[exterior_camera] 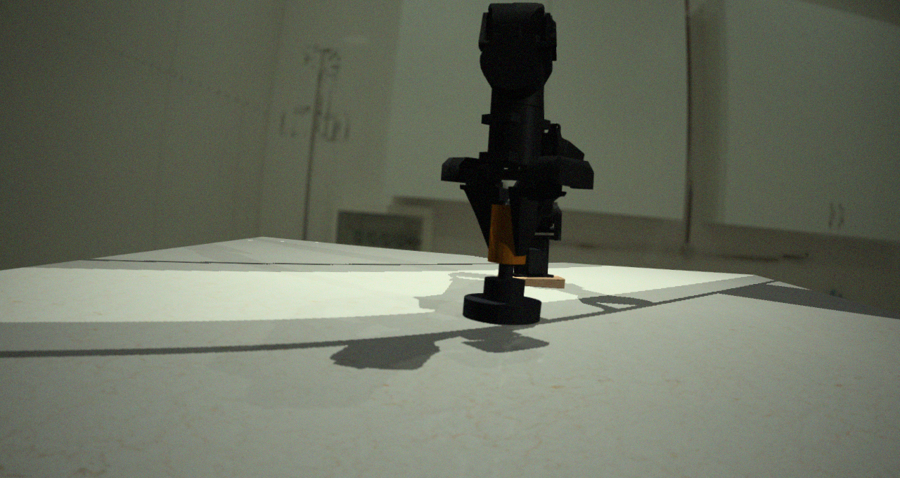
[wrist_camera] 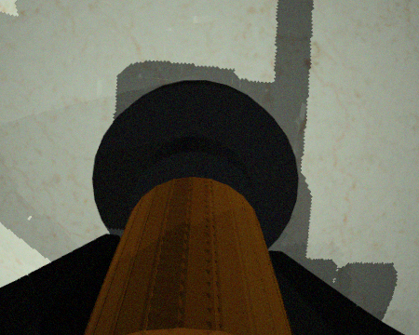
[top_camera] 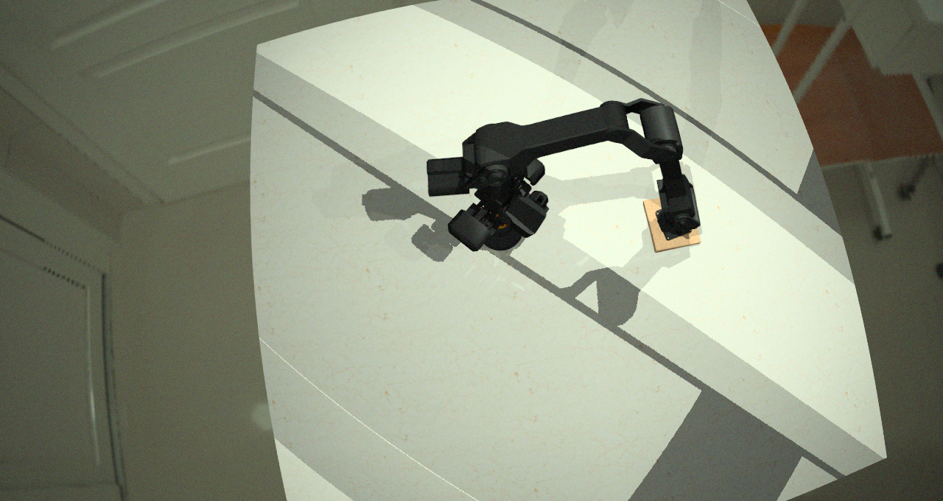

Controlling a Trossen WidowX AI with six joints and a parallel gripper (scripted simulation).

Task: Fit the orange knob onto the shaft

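Right now my gripper tip is 20 mm below the orange knob. From my gripper tip the other things lie so: pedestal 40 mm below.
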